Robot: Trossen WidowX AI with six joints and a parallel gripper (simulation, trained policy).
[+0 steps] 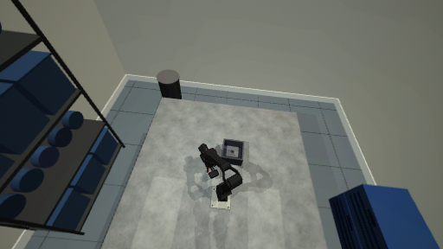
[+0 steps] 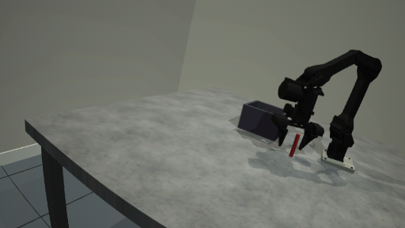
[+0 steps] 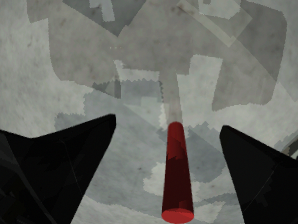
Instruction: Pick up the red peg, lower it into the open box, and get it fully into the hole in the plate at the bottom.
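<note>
Now: the red peg 10 mm behind my gripper tip, 10 mm to the left of it and 20 mm above it. Round my gripper tip: dark box (130 mm ahead, 170 mm to the right); grey plate (130 mm ahead, 170 mm to the right, 20 mm above).
</note>
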